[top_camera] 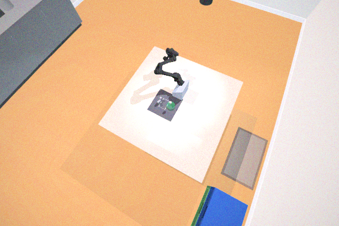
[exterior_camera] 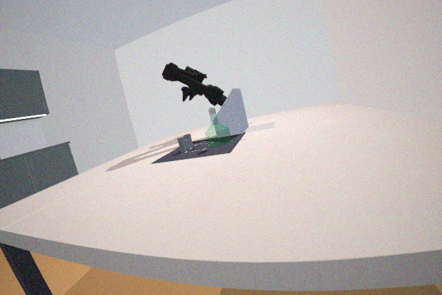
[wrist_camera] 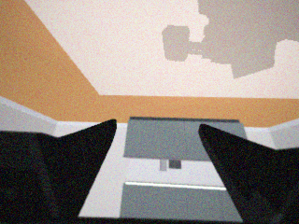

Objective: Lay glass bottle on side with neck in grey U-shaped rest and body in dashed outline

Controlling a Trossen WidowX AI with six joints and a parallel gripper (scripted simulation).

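My gripper tip is now 44 cm short of the green glass bottle, 38 cm to the right of it and 14 cm above it. Round my gripper tip: dark grey mat 44 cm ahead, 31 cm to the left, 23 cm below.
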